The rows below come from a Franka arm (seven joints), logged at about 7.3 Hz.
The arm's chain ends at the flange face. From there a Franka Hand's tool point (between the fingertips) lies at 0.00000 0.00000 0.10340 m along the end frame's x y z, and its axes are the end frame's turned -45 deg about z.
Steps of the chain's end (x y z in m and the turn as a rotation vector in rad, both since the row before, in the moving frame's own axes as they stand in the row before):
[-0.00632 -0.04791 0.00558 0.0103 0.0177 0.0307]
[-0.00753 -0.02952 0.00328 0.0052 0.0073 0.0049]
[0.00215 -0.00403 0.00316 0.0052 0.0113 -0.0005]
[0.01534 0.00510 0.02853 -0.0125 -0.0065 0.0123]
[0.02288 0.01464 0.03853 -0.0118 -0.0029 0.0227]
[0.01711 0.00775 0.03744 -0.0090 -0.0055 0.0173]
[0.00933 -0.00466 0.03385 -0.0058 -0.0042 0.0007]
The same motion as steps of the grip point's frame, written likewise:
[0.03145 -0.03777 0.00556 -0.0052 0.0198 0.0307]
[0.01646 -0.02604 0.00328 -0.0015 0.0088 0.0049]
[0.00558 -0.00088 0.00315 -0.0043 0.0117 -0.0005]
[0.00585 0.01488 0.02852 -0.0042 -0.0134 0.0123]
[0.00474 0.02717 0.03852 -0.0063 -0.0104 0.0227]
[0.00556 0.01783 0.03743 -0.0025 -0.0103 0.0173]
[0.00916 0.00342 0.03385 -0.0011 -0.0071 0.0007]

